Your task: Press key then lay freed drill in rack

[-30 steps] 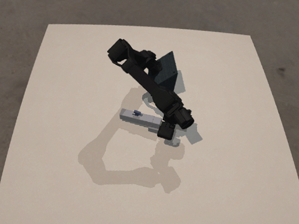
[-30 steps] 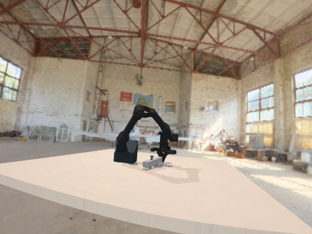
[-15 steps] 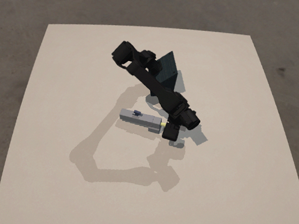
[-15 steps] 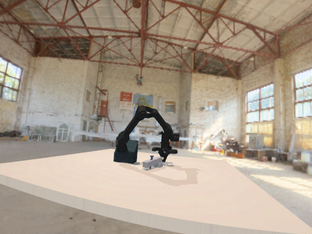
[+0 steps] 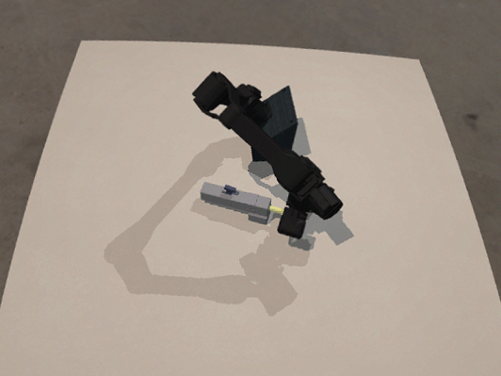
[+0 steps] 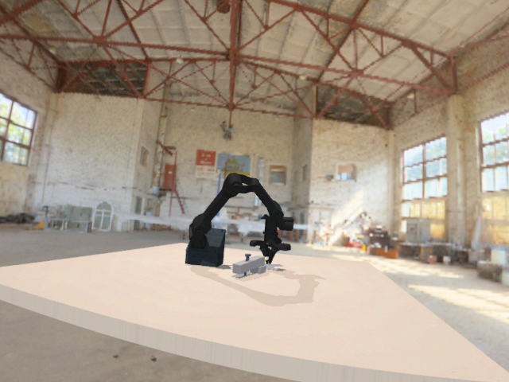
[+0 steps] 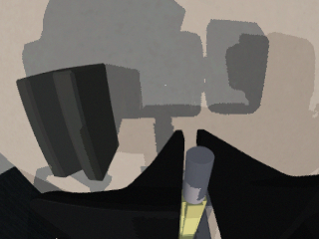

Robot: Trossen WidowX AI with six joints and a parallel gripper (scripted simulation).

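The drill lies 2 cm behind my gripper tip, 5 cm to the right of it and 3 cm above it. The rest, counted from my gripper tip: dark grey rack (6 cm behind, 4 cm to the left); then grey housing block (7 cm behind, 14 cm to the right, 1 cm above); then blue key (8 cm behind, 16 cm to the right, 3 cm above).
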